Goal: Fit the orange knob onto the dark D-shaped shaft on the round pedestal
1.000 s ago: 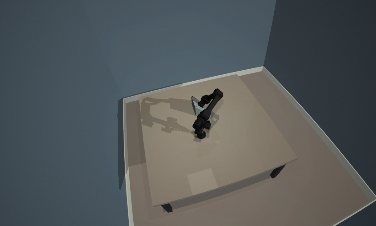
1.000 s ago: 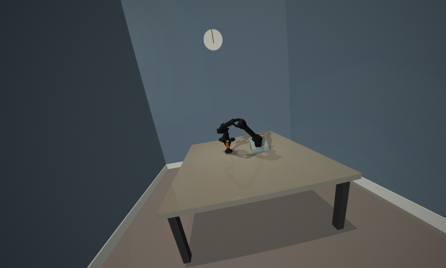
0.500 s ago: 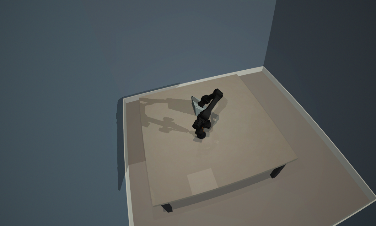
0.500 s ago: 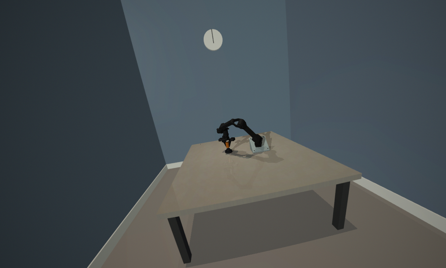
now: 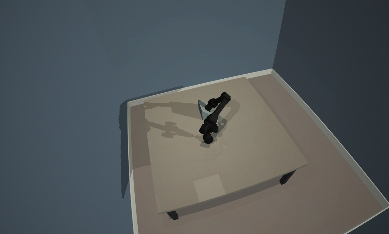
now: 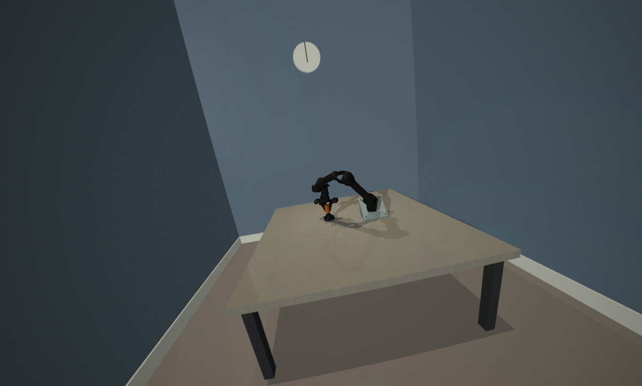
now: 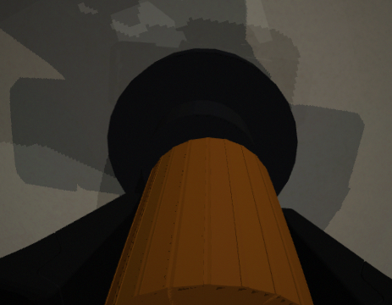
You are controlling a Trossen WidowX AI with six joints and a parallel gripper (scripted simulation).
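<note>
The orange knob lies 20 mm above my gripper tip. From my gripper tip the other things lie so: dark round pedestal (40 mm below).
</note>
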